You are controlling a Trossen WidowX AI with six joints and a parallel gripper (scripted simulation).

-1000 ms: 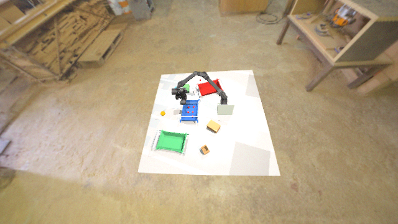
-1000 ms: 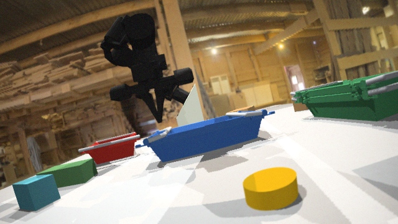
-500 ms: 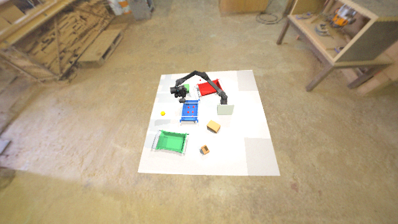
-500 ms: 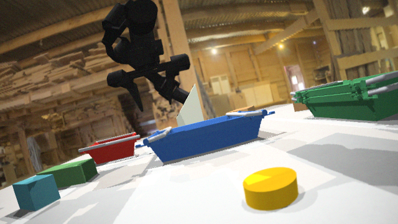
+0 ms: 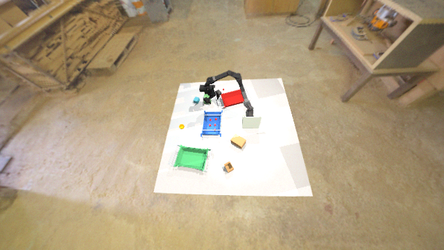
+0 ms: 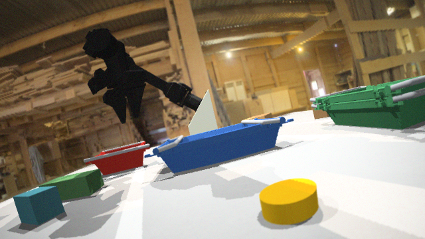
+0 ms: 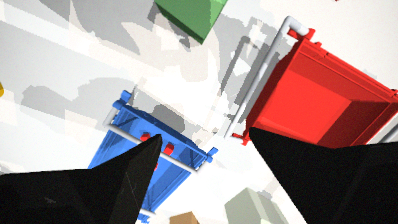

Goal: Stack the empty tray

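Now: gripper tip 20 cm past the red tray, 13 cm to the left of it and 9 cm above it. Also, from my gripper tip: teal cube (24 cm ahead, 12 cm to the right, 11 cm below); then green block (14 cm to the right, 11 cm below, 11 cm ahead); then yellow disc (35 cm ahead, 23 cm to the left, 12 cm below).
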